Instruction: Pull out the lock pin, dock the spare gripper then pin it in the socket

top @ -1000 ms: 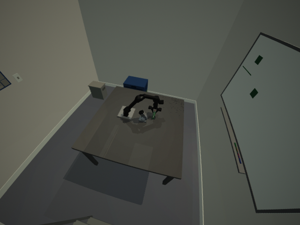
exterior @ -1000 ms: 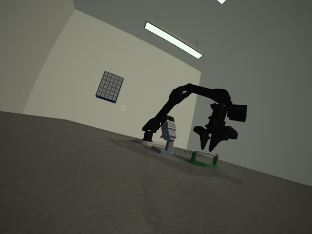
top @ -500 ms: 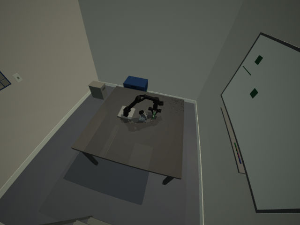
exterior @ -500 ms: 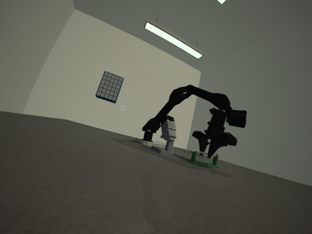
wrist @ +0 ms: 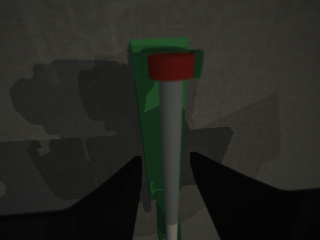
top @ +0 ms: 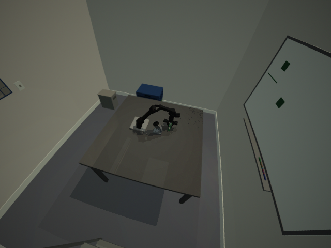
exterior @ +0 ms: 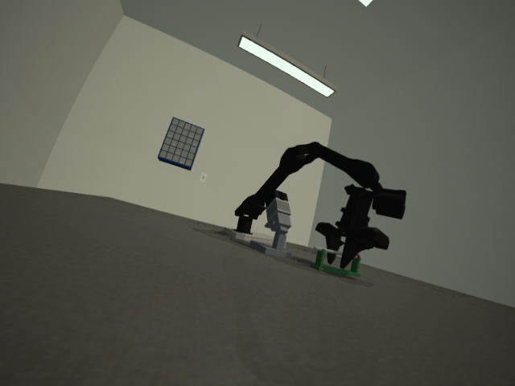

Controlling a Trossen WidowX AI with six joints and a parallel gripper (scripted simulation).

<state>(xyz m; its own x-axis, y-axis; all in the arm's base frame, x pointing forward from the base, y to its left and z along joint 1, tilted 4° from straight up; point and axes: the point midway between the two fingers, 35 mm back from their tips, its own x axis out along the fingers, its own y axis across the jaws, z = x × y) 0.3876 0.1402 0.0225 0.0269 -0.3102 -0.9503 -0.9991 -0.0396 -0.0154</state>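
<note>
My gripper tip is 1 cm to the right of the green cradle and 1 cm below it. Also, from my gripper tip: grey mount (12 cm behind, 12 cm to the right, 4 cm above); spare gripper (14 cm behind, 12 cm to the right, 10 cm above).
</note>
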